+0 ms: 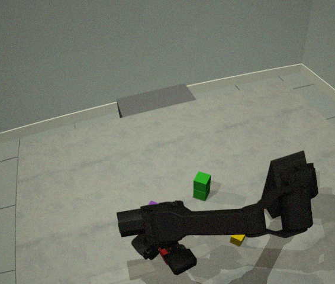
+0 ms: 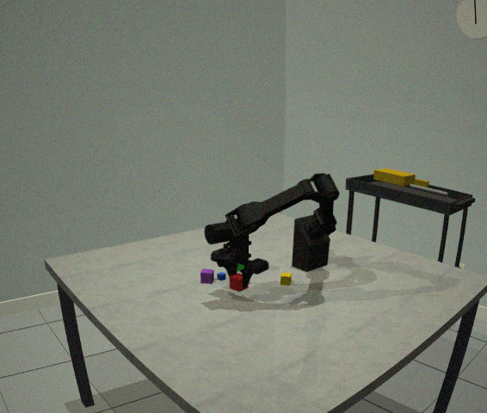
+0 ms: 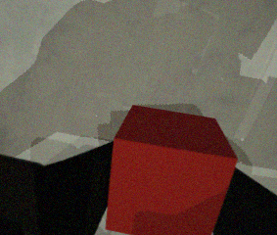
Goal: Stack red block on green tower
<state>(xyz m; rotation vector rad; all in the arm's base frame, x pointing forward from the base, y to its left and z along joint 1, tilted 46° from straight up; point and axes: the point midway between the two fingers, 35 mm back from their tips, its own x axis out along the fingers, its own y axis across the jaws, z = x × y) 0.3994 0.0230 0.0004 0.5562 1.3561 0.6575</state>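
The grey block lies 120 mm behind my gripper tip, 110 mm to the right of it and 40 mm below it. Also, from my gripper tip: red block 10 mm above; then blue block 70 mm behind, 160 mm to the right, 30 mm below; then pale block 110 mm behind, 70 mm to the right, 40 mm below.
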